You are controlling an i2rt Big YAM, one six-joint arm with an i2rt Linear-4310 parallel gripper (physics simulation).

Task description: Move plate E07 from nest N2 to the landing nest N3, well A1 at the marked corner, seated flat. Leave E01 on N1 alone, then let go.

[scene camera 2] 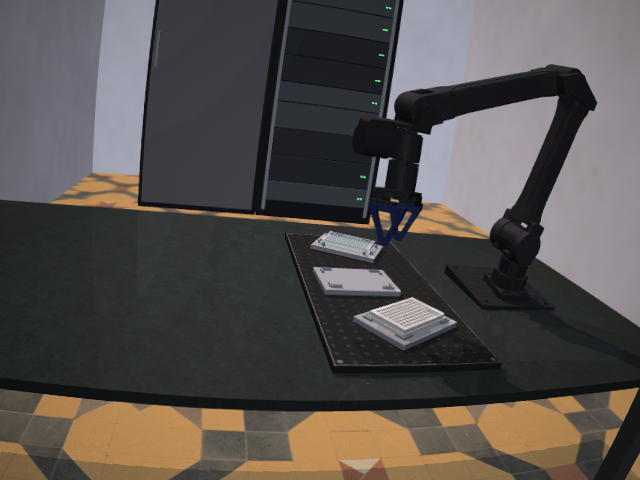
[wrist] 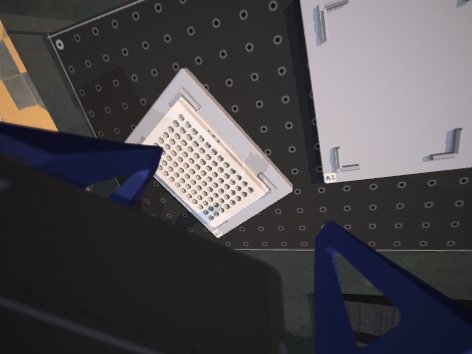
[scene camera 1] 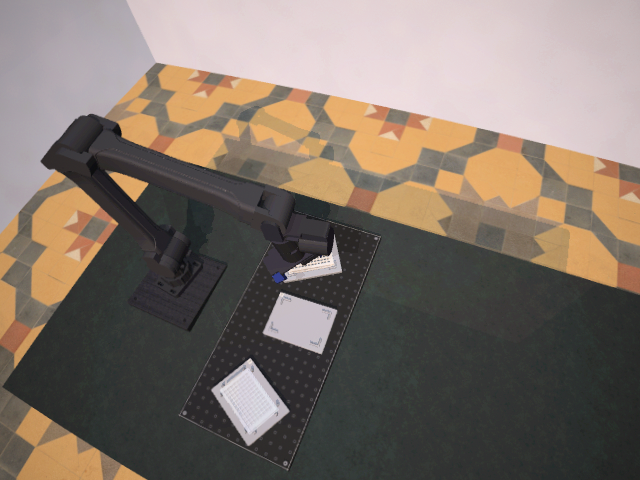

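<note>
A white many-welled plate point(scene camera 1: 316, 263) point(scene camera 2: 347, 241) point(wrist: 200, 167) sits on the far nest point(scene camera 1: 337, 259) point(scene camera 2: 338, 253) point(wrist: 277, 187). A second white plate point(scene camera 1: 249, 400) point(scene camera 2: 406, 313) sits on the near nest point(scene camera 1: 266, 423) point(scene camera 2: 364, 321). I cannot read E01, E07 or the nest numbers. The middle nest point(scene camera 1: 300, 322) point(scene camera 2: 356, 281) point(wrist: 390, 90) is bare, with corner brackets; its A1 mark shows lower left in the wrist view. My gripper point(scene camera 2: 391, 240) point(wrist: 244, 195) is open and empty, above and on the arm-base side of the far nest. In scene camera 1 the wrist hides part of the far plate.
All three nests stand on a dark perforated board point(scene camera 1: 310, 382) point(scene camera 2: 356, 356) point(wrist: 240, 65), each turned differently. The arm's base plate point(scene camera 1: 180, 304) point(scene camera 2: 467, 289) stands beside the board on the dark green table point(scene camera 1: 439, 387) point(scene camera 2: 180, 310). Cabinets point(scene camera 2: 211, 103) stand behind the table.
</note>
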